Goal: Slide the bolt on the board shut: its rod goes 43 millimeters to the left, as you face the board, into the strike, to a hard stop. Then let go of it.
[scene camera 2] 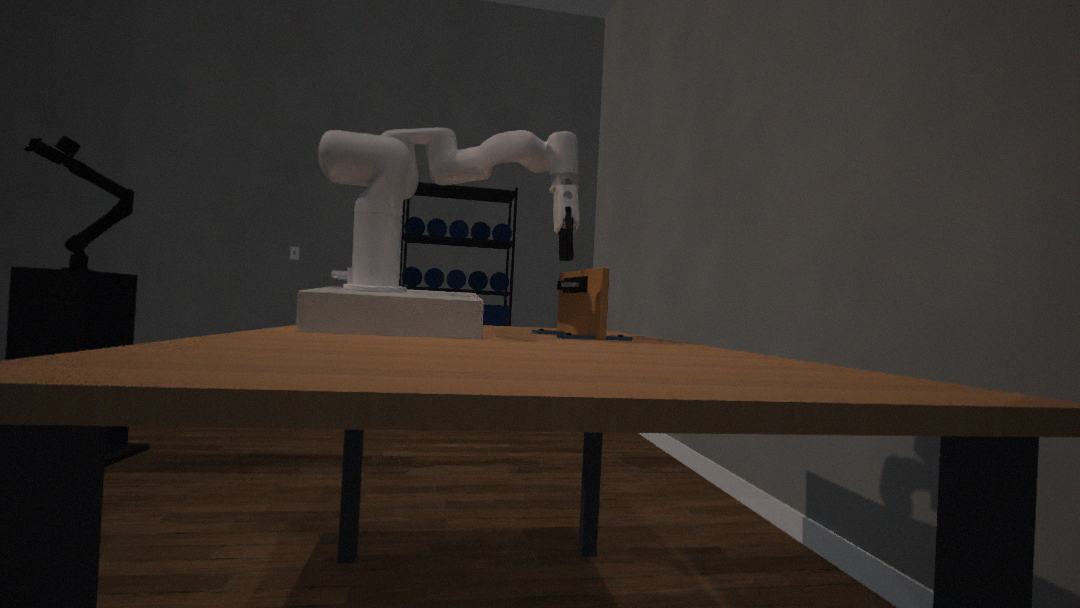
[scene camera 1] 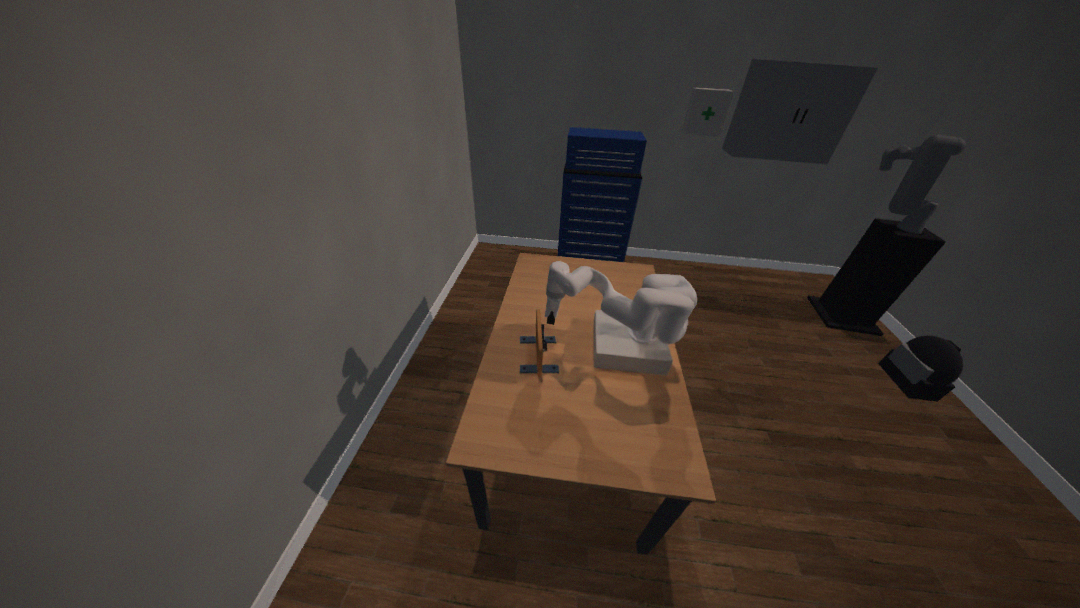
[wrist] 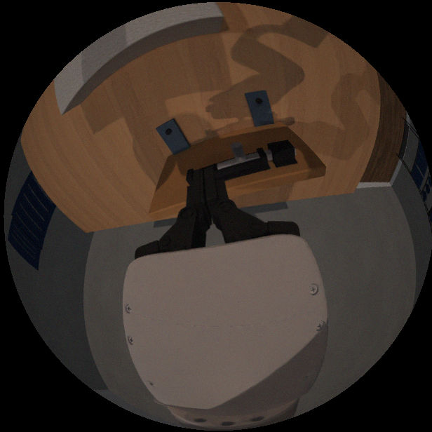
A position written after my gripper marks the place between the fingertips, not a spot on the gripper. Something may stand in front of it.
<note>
In view: my gripper (scene camera 2: 566, 260), a bolt (wrist: 282, 153) and an upright wooden board (scene camera 2: 583, 315).
My gripper shows as well in the wrist view (wrist: 206, 180). The upright wooden board shows as well in scene camera 1 (scene camera 1: 539, 368).
</note>
